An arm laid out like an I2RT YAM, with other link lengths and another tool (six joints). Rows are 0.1 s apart.
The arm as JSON. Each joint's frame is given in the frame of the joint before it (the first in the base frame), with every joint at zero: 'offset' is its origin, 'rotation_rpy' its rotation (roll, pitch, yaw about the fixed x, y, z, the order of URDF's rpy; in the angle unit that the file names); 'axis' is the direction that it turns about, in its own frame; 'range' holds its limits. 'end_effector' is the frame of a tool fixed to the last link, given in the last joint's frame.
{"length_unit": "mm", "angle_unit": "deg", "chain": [
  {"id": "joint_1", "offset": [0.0, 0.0, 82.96], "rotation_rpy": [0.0, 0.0, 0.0], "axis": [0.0, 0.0, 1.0], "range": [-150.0, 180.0]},
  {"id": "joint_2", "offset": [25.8, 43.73, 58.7], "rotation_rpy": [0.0, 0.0, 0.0], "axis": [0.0, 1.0, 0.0], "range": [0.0, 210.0]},
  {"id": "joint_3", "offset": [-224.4, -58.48, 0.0], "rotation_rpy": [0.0, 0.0, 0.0], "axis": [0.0, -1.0, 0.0], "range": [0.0, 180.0]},
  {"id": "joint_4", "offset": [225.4, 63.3, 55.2], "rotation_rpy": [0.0, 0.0, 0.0], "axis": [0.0, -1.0, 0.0], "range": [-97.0, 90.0]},
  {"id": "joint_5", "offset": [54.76, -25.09, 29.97], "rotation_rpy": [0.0, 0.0, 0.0], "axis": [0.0, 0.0, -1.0], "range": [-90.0, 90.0]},
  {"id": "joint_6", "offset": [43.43, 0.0, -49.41], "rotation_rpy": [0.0, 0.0, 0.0], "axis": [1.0, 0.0, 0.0], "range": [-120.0, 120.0]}
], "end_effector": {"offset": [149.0, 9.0, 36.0], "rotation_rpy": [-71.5, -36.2, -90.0]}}
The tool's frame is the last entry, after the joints.
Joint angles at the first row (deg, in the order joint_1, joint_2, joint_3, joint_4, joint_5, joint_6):
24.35 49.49 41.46 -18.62 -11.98 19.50
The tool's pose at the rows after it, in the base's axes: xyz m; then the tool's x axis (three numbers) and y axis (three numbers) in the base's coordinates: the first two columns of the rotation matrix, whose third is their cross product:
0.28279 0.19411 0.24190 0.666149 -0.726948 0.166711 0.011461 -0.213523 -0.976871
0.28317 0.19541 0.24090 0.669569 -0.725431 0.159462 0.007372 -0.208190 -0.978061
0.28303 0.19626 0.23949 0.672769 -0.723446 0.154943 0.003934 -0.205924 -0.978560
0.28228 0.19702 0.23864 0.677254 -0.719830 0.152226 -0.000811 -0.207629 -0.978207
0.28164 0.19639 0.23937 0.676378 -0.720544 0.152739 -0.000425 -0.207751 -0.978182
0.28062 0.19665 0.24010 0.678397 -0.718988 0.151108 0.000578 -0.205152 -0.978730
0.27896 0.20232 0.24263 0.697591 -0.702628 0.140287 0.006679 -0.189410 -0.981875
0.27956 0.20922 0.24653 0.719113 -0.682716 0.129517 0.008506 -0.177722 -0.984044
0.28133 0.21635 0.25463 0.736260 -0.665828 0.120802 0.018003 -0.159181 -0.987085
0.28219 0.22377 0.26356 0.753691 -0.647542 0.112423 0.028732 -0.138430 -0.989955
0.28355 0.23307 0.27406 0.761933 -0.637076 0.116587 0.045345 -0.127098 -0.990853
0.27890 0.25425 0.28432 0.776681 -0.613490 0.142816 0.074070 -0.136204 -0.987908
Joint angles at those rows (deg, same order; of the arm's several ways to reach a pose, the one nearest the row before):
24.37 49.76 41.48 -18.26 -12.05 19.57
24.37 50.11 41.42 -17.92 -12.41 19.84
24.36 50.27 41.26 -17.74 -12.70 19.95
24.38 50.42 41.43 -18.14 -12.96 19.86
24.35 50.14 41.48 -18.44 -12.92 19.86
24.35 49.89 41.46 -18.58 -13.13 19.90
24.39 50.30 41.69 -17.96 -14.85 19.95
24.34 51.84 43.05 -17.75 -16.75 19.77
24.43 53.44 44.82 -17.19 -18.40 19.90
24.66 54.84 46.60 -16.64 -20.02 20.15
26.28 56.54 48.89 -16.04 -19.43 20.66
31.49 59.16 52.04 -15.52 -15.67 20.93

